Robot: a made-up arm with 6 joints. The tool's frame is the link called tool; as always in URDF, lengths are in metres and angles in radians. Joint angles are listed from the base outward.
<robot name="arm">
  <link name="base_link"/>
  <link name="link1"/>
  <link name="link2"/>
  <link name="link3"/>
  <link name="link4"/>
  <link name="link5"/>
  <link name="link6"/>
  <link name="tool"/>
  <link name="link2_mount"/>
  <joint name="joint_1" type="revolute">
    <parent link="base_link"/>
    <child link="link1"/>
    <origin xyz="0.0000 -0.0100 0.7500" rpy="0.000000 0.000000 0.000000"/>
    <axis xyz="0 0 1"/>
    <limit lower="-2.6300" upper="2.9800"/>
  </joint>
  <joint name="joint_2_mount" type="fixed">
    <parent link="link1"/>
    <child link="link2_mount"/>
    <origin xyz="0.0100 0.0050 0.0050" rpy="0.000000 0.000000 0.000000"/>
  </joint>
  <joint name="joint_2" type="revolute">
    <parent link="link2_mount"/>
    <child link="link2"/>
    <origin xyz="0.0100 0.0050 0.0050" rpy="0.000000 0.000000 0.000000"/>
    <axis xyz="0 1 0"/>
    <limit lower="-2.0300" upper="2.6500"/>
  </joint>
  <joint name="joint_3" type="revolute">
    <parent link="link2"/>
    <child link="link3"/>
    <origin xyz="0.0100 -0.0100 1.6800" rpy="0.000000 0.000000 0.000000"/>
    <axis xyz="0 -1 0"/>
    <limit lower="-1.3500" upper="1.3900"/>
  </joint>
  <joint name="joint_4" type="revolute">
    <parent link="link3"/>
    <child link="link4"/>
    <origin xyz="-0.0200 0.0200 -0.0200" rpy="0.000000 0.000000 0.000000"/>
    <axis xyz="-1 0 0"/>
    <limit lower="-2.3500" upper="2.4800"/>
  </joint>
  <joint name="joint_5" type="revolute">
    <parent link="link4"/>
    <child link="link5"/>
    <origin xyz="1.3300 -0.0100 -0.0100" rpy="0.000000 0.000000 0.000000"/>
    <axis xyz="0 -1 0"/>
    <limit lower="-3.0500" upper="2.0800"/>
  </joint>
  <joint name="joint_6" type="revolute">
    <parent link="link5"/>
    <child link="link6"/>
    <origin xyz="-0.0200 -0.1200 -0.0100" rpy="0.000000 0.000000 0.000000"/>
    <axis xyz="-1 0 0"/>
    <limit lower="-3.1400" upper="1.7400"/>
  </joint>
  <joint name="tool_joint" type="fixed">
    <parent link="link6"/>
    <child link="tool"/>
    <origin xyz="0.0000 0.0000 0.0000" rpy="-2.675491 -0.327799 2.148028"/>
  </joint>
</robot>
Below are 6 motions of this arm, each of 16 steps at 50 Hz.
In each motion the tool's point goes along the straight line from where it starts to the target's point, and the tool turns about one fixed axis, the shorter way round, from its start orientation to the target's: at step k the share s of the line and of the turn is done. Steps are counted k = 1, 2, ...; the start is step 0. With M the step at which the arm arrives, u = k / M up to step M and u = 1 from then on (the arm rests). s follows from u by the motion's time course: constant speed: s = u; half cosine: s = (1 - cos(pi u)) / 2; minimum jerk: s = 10 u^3 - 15 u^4 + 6 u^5.
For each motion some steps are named. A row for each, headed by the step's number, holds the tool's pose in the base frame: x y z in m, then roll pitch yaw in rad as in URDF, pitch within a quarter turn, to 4 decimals.
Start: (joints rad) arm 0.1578 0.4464 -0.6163 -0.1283 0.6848 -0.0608
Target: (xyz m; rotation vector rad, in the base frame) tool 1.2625 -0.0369 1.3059 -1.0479 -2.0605 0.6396
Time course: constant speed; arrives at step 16
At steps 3, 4, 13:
3: 1.3164 0.0703 1.1403 -2.3522 -0.5781 2.0437
4: 1.3123 0.0621 1.1530 -2.3474 -0.5636 2.0416
13: 1.2749 -0.0122 1.2677 -2.3071 -0.4324 2.0271

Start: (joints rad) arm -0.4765 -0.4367 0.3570 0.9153 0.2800 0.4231
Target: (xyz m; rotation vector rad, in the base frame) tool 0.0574 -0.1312 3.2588 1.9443 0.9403 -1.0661
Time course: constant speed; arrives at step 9
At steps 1, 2, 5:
1: 0.1141 -0.1583 3.2566 2.6854 1.1108 0.5784
2: 0.1070 -0.1549 3.2569 2.6751 1.1076 0.5774
5: 0.0858 -0.1447 3.2577 2.6446 1.0977 0.5748

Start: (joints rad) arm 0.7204 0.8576 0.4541 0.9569 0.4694 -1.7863
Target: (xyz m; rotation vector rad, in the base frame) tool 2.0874 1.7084 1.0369 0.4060 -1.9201 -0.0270
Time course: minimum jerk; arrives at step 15
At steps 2, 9, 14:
2: 1.9458 1.5944 1.3999 2.8013 -1.0771 -2.5139
9: 2.0416 1.6715 1.1544 2.6942 -1.1071 -2.4434
14: 2.0870 1.7081 1.0379 2.6396 -1.1200 -2.4060

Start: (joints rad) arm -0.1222 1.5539 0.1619 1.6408 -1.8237 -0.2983
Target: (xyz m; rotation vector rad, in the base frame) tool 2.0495 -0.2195 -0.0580 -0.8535 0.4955 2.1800
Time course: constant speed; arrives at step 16
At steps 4, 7, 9, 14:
4: 2.0341 -0.2183 -0.3796 0.3417 0.8509 2.4670
7: 2.0380 -0.2186 -0.2992 0.2835 0.8347 2.4416
9: 2.0405 -0.2188 -0.2456 0.2456 0.8234 2.4256
14: 2.0469 -0.2193 -0.1116 0.1541 0.7935 2.3893

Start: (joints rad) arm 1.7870 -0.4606 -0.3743 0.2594 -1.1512 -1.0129
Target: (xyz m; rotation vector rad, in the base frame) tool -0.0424 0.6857 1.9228 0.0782 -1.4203 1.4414
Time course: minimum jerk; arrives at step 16
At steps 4, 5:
4: -0.0222 0.5800 2.3489 -1.4415 -0.9035 2.3781
5: -0.0239 0.5890 2.3126 -1.4144 -0.8904 2.3587

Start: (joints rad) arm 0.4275 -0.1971 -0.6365 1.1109 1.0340 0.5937
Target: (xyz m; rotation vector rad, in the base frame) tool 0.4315 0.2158 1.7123 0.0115 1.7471 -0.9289
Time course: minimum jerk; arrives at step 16
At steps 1, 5, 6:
1: 0.8637 0.3105 1.9267 -1.7225 1.0090 -2.5111
5: 0.7867 0.2936 1.8885 -1.7214 0.9987 -2.4764
6: 0.7455 0.2846 1.8681 -1.7211 0.9933 -2.4581

